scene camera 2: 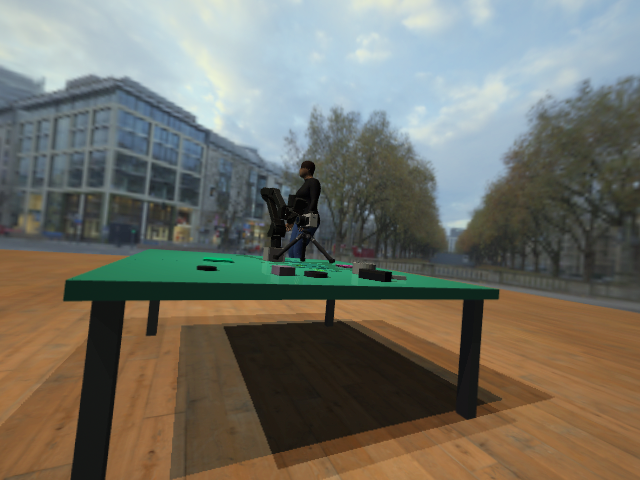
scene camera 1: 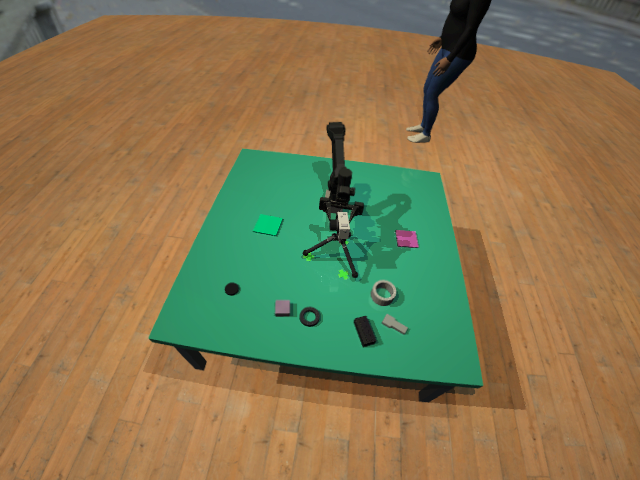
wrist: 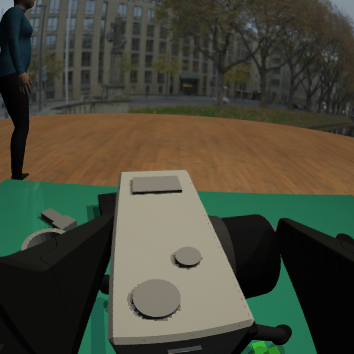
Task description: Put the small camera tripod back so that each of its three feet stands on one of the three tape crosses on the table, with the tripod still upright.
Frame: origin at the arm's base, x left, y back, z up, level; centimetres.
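Seen in the pictures: gripper, fingertip midpoint: (scene camera 2: 305, 215) (scene camera 1: 339, 221) (wrist: 199, 226); arm's base at its link origin: (scene camera 2: 275, 247) (scene camera 1: 335, 196).
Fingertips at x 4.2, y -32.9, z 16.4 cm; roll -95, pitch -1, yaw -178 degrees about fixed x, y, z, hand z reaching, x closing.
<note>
Offsets run from my fingertips to a thing's middle. "pt": to the spot under its first point.
The small tripod (scene camera 1: 348, 257) (scene camera 2: 321, 249) (wrist: 266, 332) stands upright, with a pale camera (scene camera 1: 343, 228) (scene camera 2: 312, 220) (wrist: 165, 235) on top. My gripper (scene camera 1: 342, 219) (wrist: 199, 226) is shut on the camera, one finger on each side. In scene view 1, the left foot is at the left green cross @[pt dx -11.9, dy -4.9, dz -19.9 cm] (scene camera 1: 308, 257). The front right foot is right of the front cross @[dx +5.5, dy -9.1, dz -23.9 cm] (scene camera 1: 343, 274), off it. The third cross (scene camera 1: 346, 241) is partly hidden behind the tripod, and I cannot see the rear foot on it. Whether the feet touch the table is unclear.
On the green table (scene camera 1: 206, 320) (scene camera 2: 155, 289) are a grey ring @[dx +23.3, dy -16.9, dz -21.5 cm] (scene camera 1: 383, 301), a black block @[dx +16.7, dy -35.3, dz -22.2 cm] (scene camera 1: 364, 331), a grey T-shaped piece @[dx +28.9, dy -30.0, dz -23.2 cm] (scene camera 1: 395, 323), a black ring @[dx -5.7, dy -32.6, dz -23.2 cm] (scene camera 1: 302, 316), a mauve block @[dx -17.1, dy -31.4, dz -22.5 cm] (scene camera 1: 282, 307), a black disc @[dx -40.7, dy -26.5, dz -23.4 cm] (scene camera 1: 232, 288), and green @[dx -35.3, dy +12.5, dz -23.4 cm] (scene camera 1: 268, 225) and magenta @[dx +34.8, dy +18.0, dz -23.4 cm] (scene camera 1: 407, 239) squares.
</note>
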